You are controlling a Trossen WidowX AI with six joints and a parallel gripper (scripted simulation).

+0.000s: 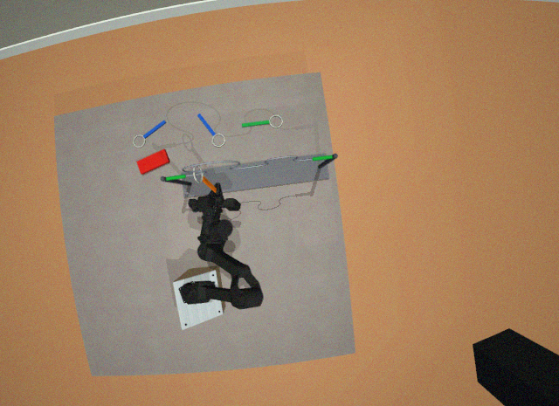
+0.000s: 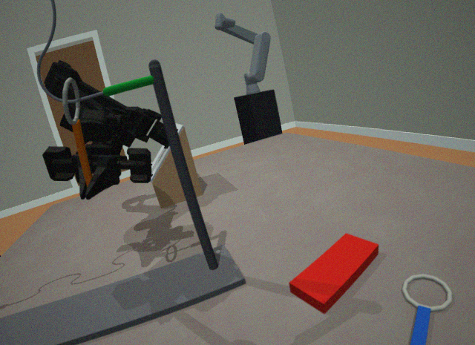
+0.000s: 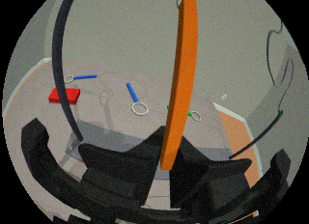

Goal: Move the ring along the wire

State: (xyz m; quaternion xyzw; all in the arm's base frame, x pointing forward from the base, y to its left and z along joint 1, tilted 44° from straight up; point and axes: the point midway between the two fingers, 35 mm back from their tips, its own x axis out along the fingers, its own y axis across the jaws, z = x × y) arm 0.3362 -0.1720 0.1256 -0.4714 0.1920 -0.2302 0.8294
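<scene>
The ring with orange handle lies 10 mm ahead of my gripper tip, 30 mm to the left of it and 90 mm above it. The rest, counted from my gripper tip: green-handled ring 220 mm ahead, 240 mm to the right, 180 mm below; red block 190 mm ahead, 290 mm to the left, 180 mm below.
</scene>
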